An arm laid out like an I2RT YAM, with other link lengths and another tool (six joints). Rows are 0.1 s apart.
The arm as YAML. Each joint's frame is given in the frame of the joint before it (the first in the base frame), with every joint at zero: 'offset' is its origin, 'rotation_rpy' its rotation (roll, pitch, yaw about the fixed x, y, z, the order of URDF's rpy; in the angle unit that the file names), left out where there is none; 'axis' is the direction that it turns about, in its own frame. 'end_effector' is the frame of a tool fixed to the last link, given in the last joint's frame.
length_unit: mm
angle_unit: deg
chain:
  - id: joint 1
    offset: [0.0, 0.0, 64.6]
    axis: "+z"
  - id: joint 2
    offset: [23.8, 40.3, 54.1]
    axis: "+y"
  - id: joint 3
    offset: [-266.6, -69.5, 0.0]
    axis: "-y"
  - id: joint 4
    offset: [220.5, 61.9, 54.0]
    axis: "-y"
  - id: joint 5
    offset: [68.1, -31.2, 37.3]
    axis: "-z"
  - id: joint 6
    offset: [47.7, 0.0, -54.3]
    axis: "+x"
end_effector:
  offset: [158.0, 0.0, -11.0]
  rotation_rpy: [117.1, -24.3, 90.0]
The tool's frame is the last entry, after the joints.
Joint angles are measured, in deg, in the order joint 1, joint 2, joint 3, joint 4, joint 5, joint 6. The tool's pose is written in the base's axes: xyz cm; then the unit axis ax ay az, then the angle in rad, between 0 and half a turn. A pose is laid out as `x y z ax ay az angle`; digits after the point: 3 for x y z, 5 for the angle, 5 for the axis.
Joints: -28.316, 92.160, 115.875, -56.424, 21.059, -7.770
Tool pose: 33.237 -26.291 35.952 0.94909 0.29396 0.11325 2.61690
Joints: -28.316, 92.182, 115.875, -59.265, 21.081, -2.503
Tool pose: 32.569 -25.833 34.923 0.95686 0.26232 0.12495 2.67294
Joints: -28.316, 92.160, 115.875, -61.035, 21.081, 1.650
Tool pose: 32.135 -25.515 34.325 0.96206 0.23621 0.13654 2.71020
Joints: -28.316, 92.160, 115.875, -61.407, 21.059, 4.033
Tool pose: 32.070 -25.423 34.192 0.96420 0.22059 0.14715 2.72427
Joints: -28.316, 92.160, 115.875, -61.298, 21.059, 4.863
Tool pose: 32.112 -25.429 34.226 0.96468 0.21491 0.15237 2.72640
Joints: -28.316, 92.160, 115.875, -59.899, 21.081, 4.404
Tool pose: 32.484 -25.647 34.696 0.96315 0.21684 0.15914 2.70848
